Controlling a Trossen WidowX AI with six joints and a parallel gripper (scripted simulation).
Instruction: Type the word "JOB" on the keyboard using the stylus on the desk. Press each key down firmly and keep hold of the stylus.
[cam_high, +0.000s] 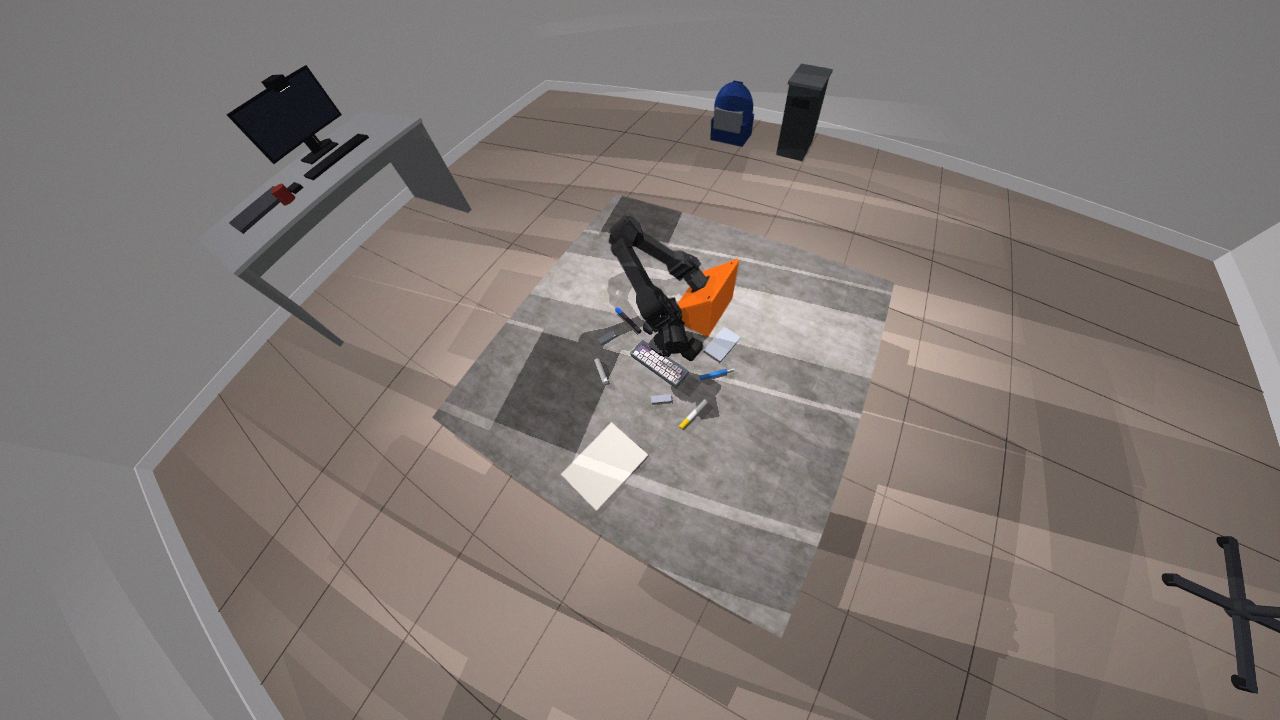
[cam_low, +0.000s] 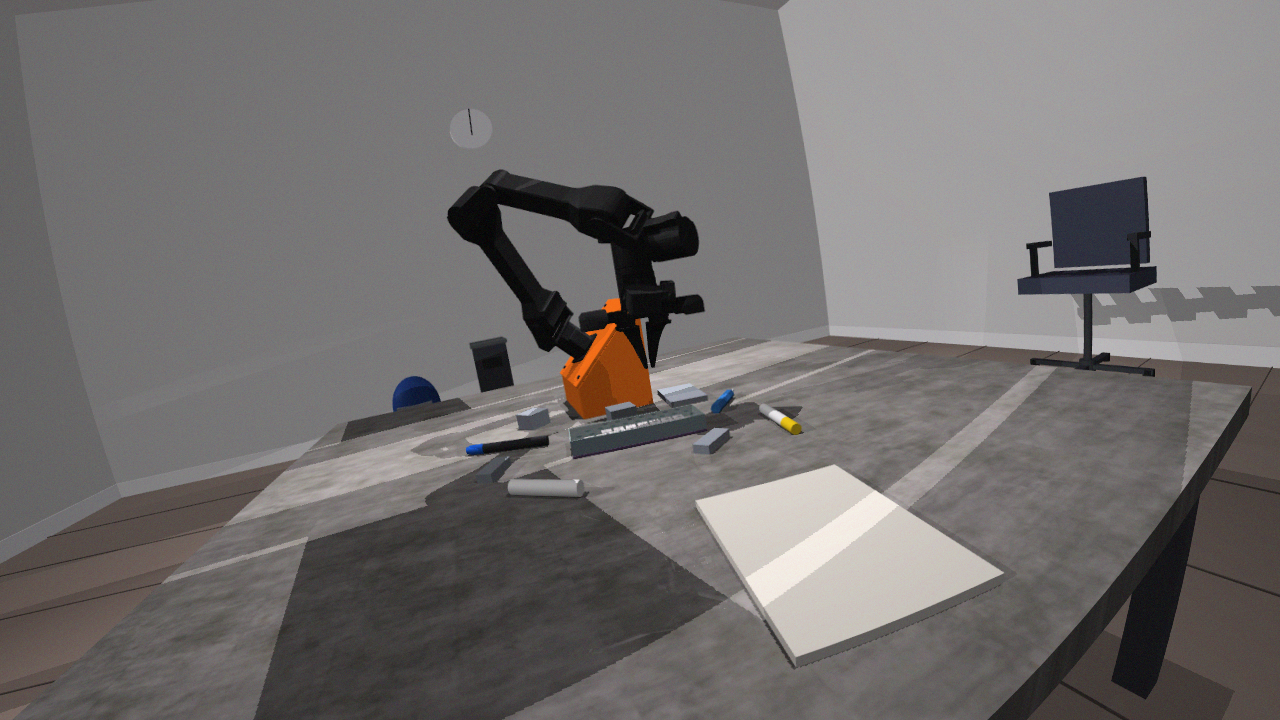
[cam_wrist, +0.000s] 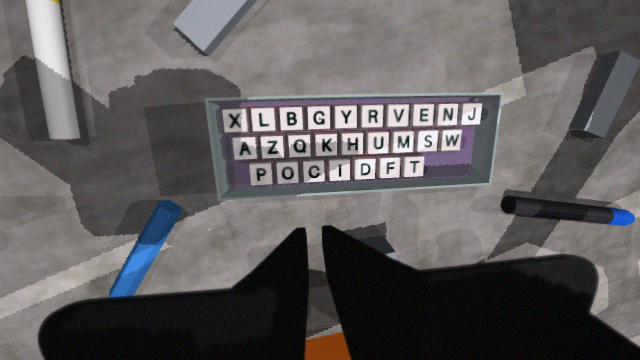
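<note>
Right now the blue stylus is 160 mm to the left of my gripper tip, 90 mm below it and 30 mm behind it. The rest, counted from my gripper tip: white cylinder: 220 mm to the right, 110 mm ahead, 90 mm below; yellow-capped marker: 160 mm ahead, 120 mm to the left, 90 mm below; flat grey slab: 130 mm to the left, 130 mm behind, 90 mm below.
</note>
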